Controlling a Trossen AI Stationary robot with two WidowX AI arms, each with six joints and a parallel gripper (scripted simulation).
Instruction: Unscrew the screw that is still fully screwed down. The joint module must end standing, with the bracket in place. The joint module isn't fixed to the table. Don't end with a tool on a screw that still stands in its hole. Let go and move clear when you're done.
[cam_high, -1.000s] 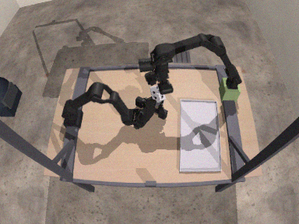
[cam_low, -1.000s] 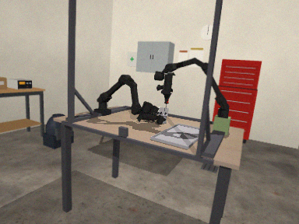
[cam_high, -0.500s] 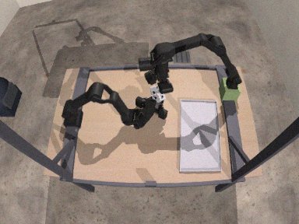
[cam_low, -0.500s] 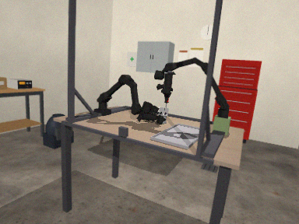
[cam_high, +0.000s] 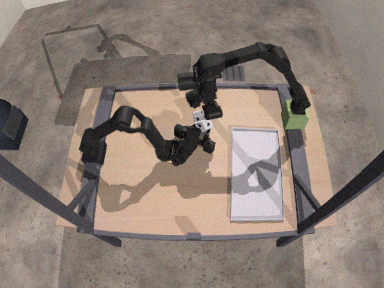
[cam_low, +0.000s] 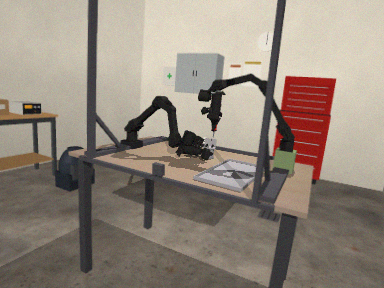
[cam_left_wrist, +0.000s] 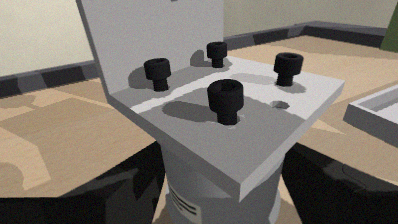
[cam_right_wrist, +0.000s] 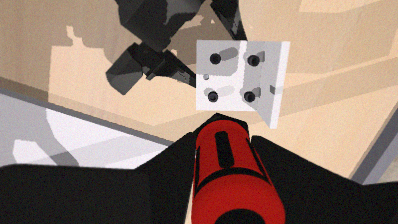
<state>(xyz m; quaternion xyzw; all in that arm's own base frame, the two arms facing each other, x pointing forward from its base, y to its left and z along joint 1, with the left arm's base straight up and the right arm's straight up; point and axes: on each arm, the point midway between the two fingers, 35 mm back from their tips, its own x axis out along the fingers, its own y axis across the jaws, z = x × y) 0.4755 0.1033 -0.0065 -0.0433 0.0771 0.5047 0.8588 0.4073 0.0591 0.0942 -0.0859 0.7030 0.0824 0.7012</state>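
The red screwdriver lies 3 cm below my right hand. Round my right hand: dark frame rail: 28 cm ahead, 20 cm below; joint module: 18 cm below, 2 cm to the left, 1 cm ahead; l-shaped bracket: 13 cm below, 2 cm to the left, 2 cm ahead.
Now: left hand 2 cm to the left of the joint module, 2 cm short of it and 1 cm above it. From my left hand the other things lie so: red screwdriver (14 cm above, 4 cm to the right, 1 cm ahead); dark frame rail (28 cm ahead, 3 cm to the right, 3 cm below); l-shaped bracket (4 cm above, 2 cm to the right, 2 cm ahead).
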